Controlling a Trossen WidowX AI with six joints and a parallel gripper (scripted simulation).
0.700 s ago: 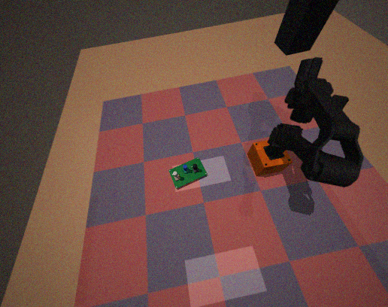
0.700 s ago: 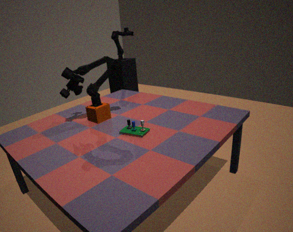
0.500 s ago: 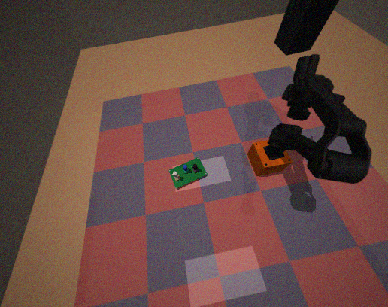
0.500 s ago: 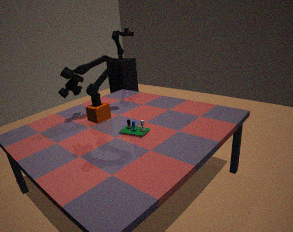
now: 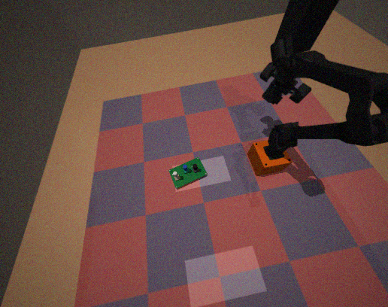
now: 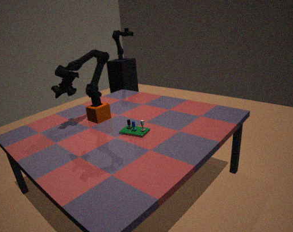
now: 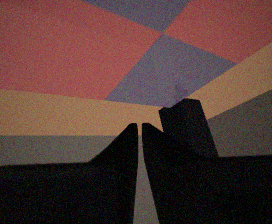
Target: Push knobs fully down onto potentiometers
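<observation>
My gripper tip is 500 mm short of the blue knob, 190 mm to the right of it and 160 mm above it. Also, from my gripper tip: white knob: 550 mm ahead, 210 mm to the left, 150 mm below.
</observation>
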